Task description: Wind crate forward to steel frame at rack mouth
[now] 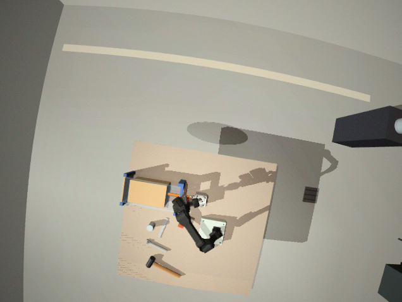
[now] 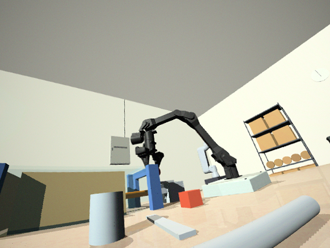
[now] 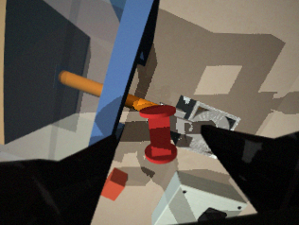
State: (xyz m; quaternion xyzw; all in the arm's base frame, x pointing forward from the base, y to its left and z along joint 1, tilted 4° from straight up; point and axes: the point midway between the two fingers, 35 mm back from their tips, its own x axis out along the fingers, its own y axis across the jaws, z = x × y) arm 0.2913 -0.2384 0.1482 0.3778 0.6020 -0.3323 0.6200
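My gripper tip is 30 mm above the red knob. The rest, counted from my gripper tip: winch crank handle: 40 mm behind, 60 mm below; winch: 120 mm behind, 20 mm to the right, 130 mm below; blue frame: 60 mm ahead, 60 mm below.
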